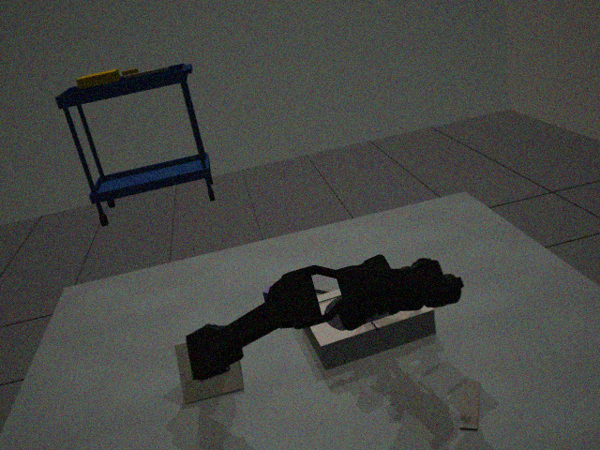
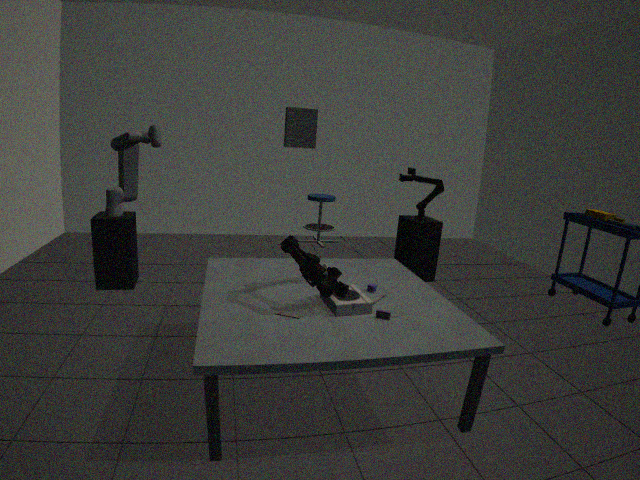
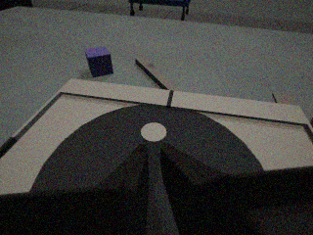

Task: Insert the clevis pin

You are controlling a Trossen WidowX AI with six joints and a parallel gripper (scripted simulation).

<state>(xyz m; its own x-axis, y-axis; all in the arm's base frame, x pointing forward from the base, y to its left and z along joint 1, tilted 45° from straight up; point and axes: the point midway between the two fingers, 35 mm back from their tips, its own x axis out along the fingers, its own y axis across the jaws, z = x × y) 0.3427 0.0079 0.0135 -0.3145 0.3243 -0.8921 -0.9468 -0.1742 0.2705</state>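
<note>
The steel clevis pin lies 1 cm below my gripper tip. The rest, counted from my gripper tip: purple cube: 22 cm to the left, 15 cm behind, 6 cm below; then rimmed steel tray: 4 cm below, 1 cm ahead; then dark aluminium disc: 3 cm below.
</note>
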